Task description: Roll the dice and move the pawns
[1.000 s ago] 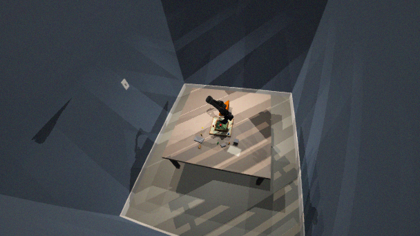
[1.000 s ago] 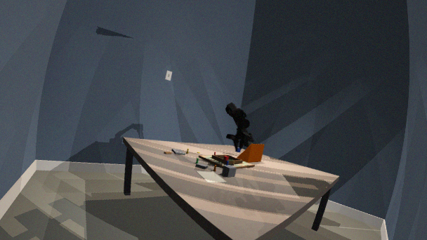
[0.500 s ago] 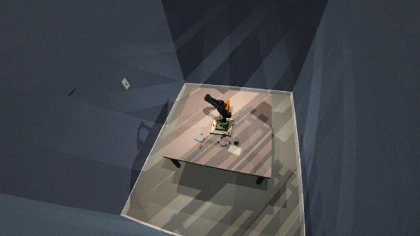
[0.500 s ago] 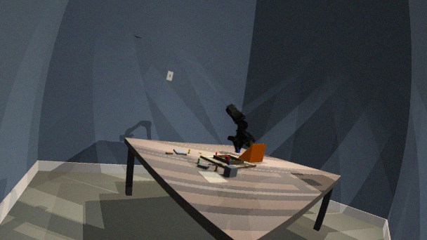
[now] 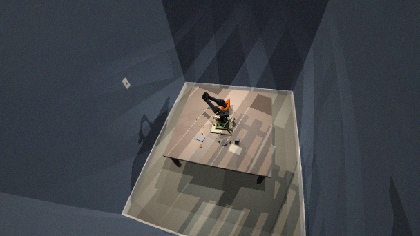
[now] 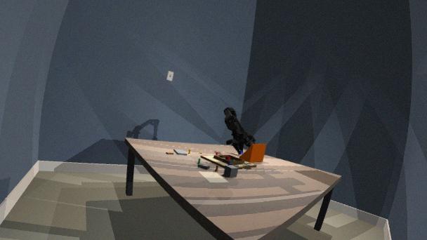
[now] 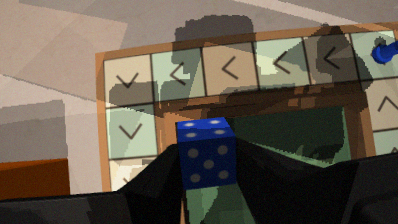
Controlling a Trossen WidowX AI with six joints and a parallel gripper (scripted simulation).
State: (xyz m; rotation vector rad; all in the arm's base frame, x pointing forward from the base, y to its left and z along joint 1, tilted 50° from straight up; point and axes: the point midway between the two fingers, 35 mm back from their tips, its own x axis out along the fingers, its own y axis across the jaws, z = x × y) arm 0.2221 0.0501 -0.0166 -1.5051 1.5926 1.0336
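The red pawn is 80 mm ahead of my gripper tip, 160 mm to the right of it and 50 mm below it. Round my gripper tip: green tray (50 mm ahead, 50 mm to the right, 70 mm below); then blue pawn (160 mm ahead, 70 mm to the left, 50 mm below); then orange pawn (280 mm ahead, 100 mm to the left, 60 mm below).
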